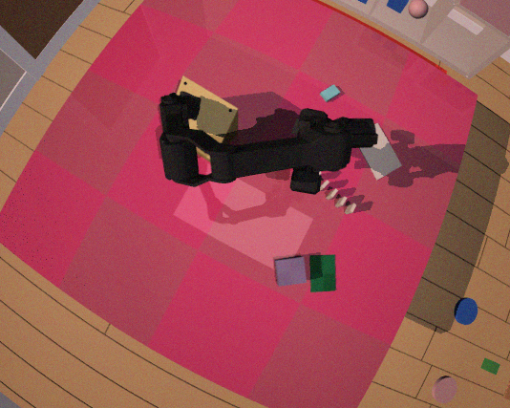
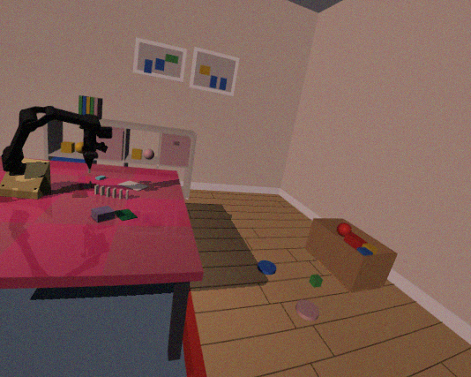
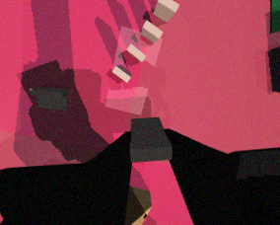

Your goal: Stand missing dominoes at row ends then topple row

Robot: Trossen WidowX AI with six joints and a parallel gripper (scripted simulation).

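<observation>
Now: the cyan block 300 mm to the left of my gripper tip, 150 mm below it and 10 mm behind it. From my gripper tip the other things lie so: purple block: 250 mm to the right, 140 mm below, 120 mm ahead; green flat piece: 210 mm to the right, 210 mm ahead, 160 mm below; grey sheet: 210 mm ahead, 200 mm to the left, 160 mm below.
</observation>
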